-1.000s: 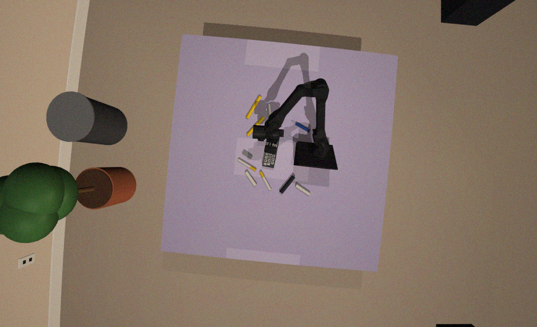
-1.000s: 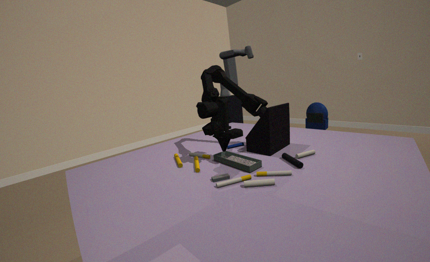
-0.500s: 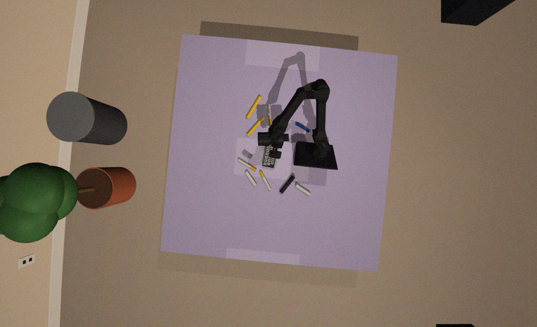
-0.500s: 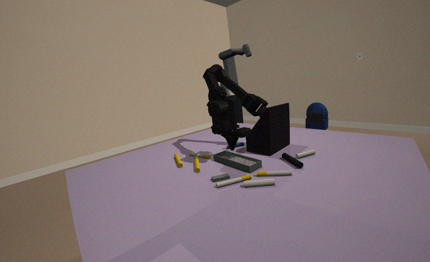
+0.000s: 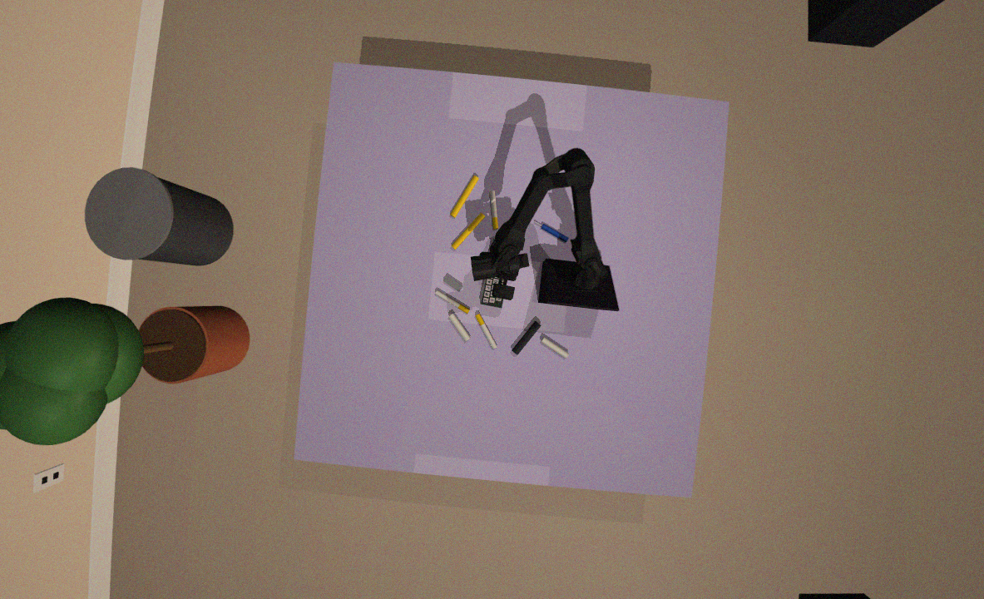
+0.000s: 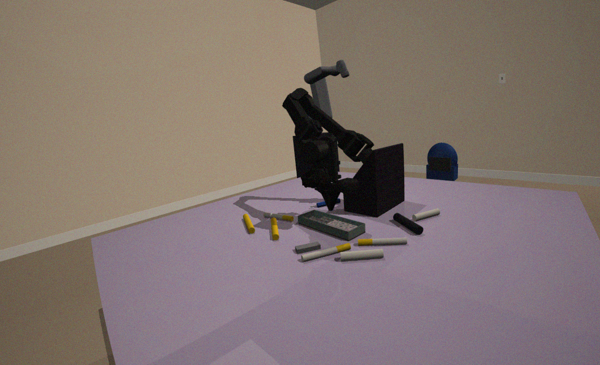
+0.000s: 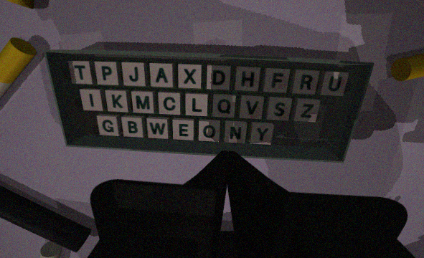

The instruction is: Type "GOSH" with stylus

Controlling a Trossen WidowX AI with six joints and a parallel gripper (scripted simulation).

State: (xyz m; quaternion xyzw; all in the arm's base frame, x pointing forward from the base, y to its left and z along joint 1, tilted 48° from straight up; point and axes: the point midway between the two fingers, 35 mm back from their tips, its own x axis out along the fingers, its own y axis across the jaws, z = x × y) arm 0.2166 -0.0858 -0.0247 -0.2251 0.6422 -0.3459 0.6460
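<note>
The stylus lies 12 cm behind my gripper tip, 14 cm to the right of it and 4 cm below it. The rest, counted from my gripper tip: stylus tip 9 cm behind, 15 cm to the right, 4 cm below; then grey block 17 cm ahead, 5 cm to the left, 4 cm below.
</note>
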